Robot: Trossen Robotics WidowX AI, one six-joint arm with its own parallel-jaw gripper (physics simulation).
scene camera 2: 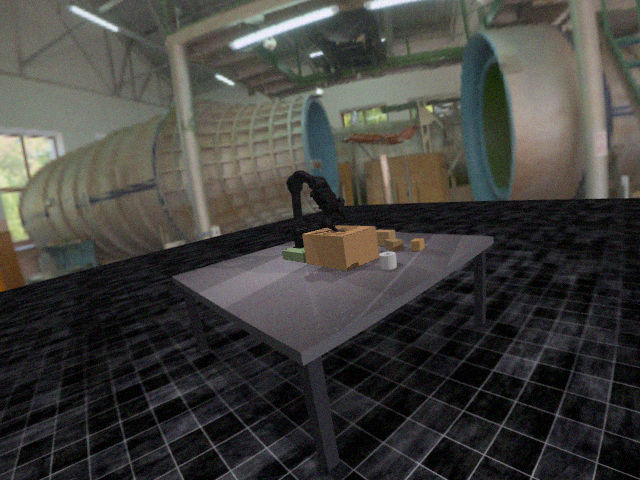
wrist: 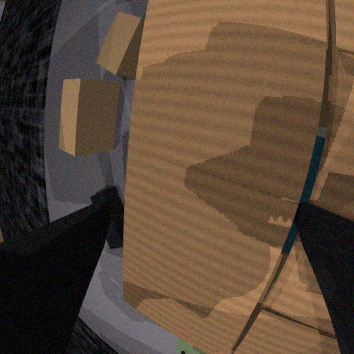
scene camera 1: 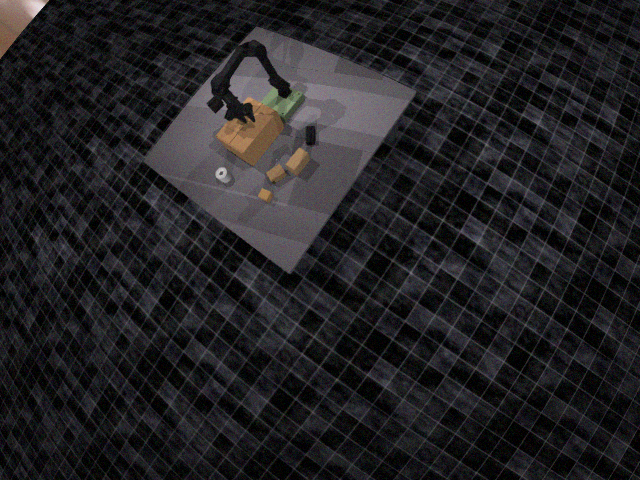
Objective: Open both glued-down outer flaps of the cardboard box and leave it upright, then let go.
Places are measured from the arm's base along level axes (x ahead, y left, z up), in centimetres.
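Pixels of known places: gripper, fingertip midpoint: (scene camera 2: 341, 225) (wrist: 206, 212) (scene camera 1: 250, 122); arm's base at its link origin: (scene camera 2: 300, 246) (scene camera 1: 285, 93).
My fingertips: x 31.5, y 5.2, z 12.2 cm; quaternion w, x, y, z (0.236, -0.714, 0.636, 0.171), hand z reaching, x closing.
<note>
For each thing: its top centre in the pictures, then the offset to it from my fingertips. "*": a spot on its surface instead. Level surfaces: height alone.
- cardboard box at its top centre: (wrist: 303, 203) (scene camera 2: 337, 230) (scene camera 1: 245, 123) dx +1.3, dy -3.9, dz -1.8 cm
- short teal strip at a spot on its surface: (wrist: 314, 162) * dx +2.9, dy -3.9, dz -3.5 cm
- white roll at its top centre: (scene camera 2: 387, 253) (scene camera 1: 221, 173) dx +30.5, dy -3.4, dz -11.2 cm
- black block at its top centre: (wrist: 105, 220) (scene camera 1: 310, 133) dx -16.9, dy +24.6, dz -14.0 cm
- grey table at its surface level: dz -17.4 cm
The cardboard box (scene camera 1: 264, 140) (scene camera 2: 343, 251) (wrist: 210, 95) stands upright on the table. Its wide outer flap (wrist: 165, 240) lies flat in the wrist view. A narrow dark seam runs along that flap's right edge, with a short teal strip (wrist: 314, 162) in it. Right of the seam, thin crosswise gaps show; how far the other outer flap is raised I cannot tell. My gripper (scene camera 1: 241, 119) (scene camera 2: 334, 228) (wrist: 206, 212) is open and empty, low over the box top. In the wrist view its right fingertip overlaps the seam by the teal strip; whether it touches is unclear.
A green perforated block (scene camera 1: 292, 106) (scene camera 2: 293, 253) adjoins the box by the arm's base. A white roll (scene camera 1: 222, 175) (scene camera 2: 387, 260), several tan blocks (scene camera 1: 297, 161) (scene camera 2: 417, 244) (wrist: 95, 117) and a black block (scene camera 1: 310, 135) (wrist: 114, 220) stand around the box on the grey table (scene camera 1: 289, 253) (scene camera 2: 289, 304).
</note>
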